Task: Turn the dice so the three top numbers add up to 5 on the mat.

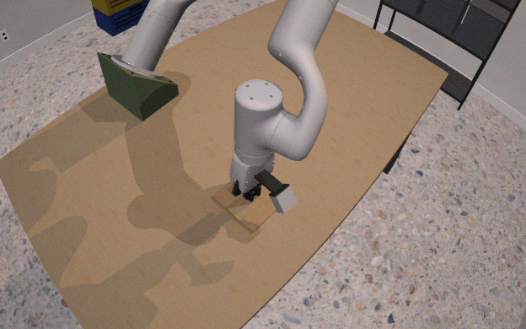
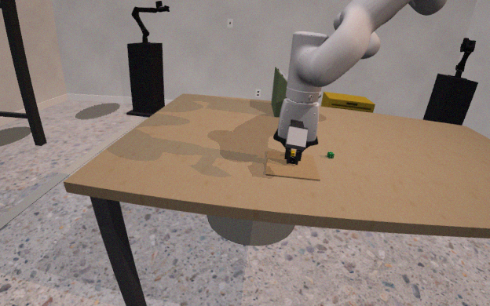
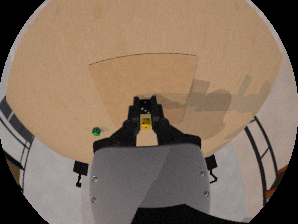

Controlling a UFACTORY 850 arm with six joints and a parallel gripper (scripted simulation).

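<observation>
My gripper is now 1 cm above the black die. From my hand the other things lie so: green die 12 cm to the left, 9 cm behind, 2 cm below; tan mat 3 cm below; yellow die 5 cm behind, 2 cm below.
</observation>
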